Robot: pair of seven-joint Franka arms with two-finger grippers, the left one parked.
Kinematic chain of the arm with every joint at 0, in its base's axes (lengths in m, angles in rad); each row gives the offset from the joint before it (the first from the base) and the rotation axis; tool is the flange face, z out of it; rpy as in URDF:
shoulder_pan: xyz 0 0 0.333 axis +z
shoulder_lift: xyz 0 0 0 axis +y
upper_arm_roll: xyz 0 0 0.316 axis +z
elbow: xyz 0.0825 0 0 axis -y
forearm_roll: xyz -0.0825 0 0.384 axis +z
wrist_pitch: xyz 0 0 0 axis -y
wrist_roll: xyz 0.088 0 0 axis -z
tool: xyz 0 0 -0.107 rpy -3.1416 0 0
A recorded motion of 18 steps. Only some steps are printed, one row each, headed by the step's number.
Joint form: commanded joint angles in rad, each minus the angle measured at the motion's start. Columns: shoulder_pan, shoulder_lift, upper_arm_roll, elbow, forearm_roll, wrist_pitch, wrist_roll.
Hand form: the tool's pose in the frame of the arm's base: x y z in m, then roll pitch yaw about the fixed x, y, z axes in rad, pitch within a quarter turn. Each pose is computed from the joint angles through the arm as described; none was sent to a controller.
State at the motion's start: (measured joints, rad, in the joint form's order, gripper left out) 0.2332 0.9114 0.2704 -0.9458 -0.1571 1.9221 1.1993
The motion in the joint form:
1: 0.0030 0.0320 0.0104 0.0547 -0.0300 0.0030 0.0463
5: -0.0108 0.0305 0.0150 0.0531 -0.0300 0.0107 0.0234
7: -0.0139 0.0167 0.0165 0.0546 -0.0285 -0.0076 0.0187
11: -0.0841 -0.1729 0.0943 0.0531 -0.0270 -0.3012 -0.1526
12: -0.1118 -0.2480 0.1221 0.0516 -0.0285 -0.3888 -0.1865
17: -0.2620 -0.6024 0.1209 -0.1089 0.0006 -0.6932 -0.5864
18: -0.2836 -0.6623 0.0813 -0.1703 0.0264 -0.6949 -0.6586
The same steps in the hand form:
1: 0.7365 0.2971 0.3457 -3.0177 0.0053 -0.7988
5: 0.7401 0.2892 0.3473 -3.0085 0.0029 -0.7872
7: 0.7391 0.2869 0.3572 -3.0116 0.0029 -0.7845
11: 0.7011 0.2555 0.4802 -3.0914 0.0385 -0.6173
12: 0.6818 0.2429 0.5284 -3.1034 0.0379 -0.5852
17: 0.5833 0.1476 0.6610 3.0461 0.0724 -0.3082
18: 0.5727 0.1242 0.6670 3.0410 0.0841 -0.2848

